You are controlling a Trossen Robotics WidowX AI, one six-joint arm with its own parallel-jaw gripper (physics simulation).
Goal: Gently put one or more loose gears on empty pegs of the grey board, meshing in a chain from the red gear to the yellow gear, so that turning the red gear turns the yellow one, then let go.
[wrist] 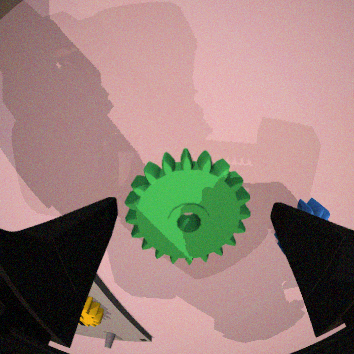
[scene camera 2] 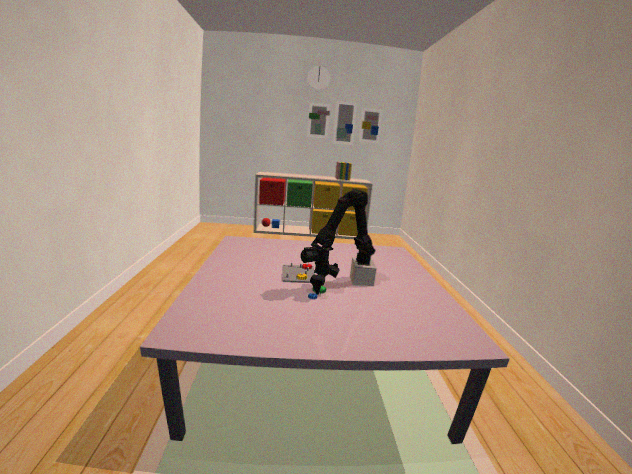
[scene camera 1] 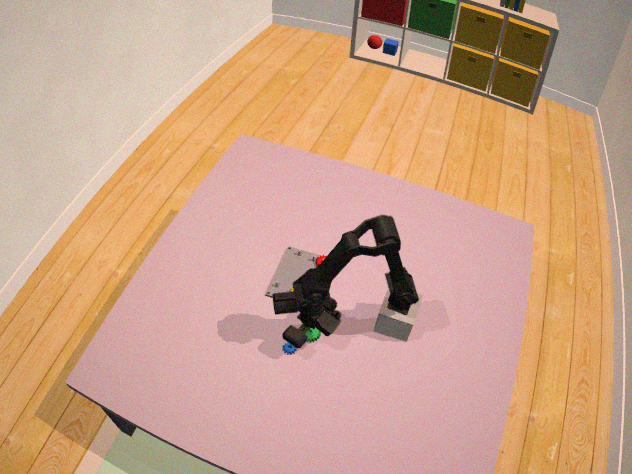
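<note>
The green gear lies flat on the table. My gripper is open, with one finger on each side of the green gear and a gap to both in the wrist view. The smaller blue gear lies beside it, partly hidden behind the right finger in the wrist view. The grey board carries the red gear and the yellow gear. Bare pegs show on the board; the arm hides part of it.
The pink table bears everything. The arm's grey base block stands to the right of the gears in the scene views. Shadows of the arm fall around the green gear. A shelf unit stands against the far wall, off the table.
</note>
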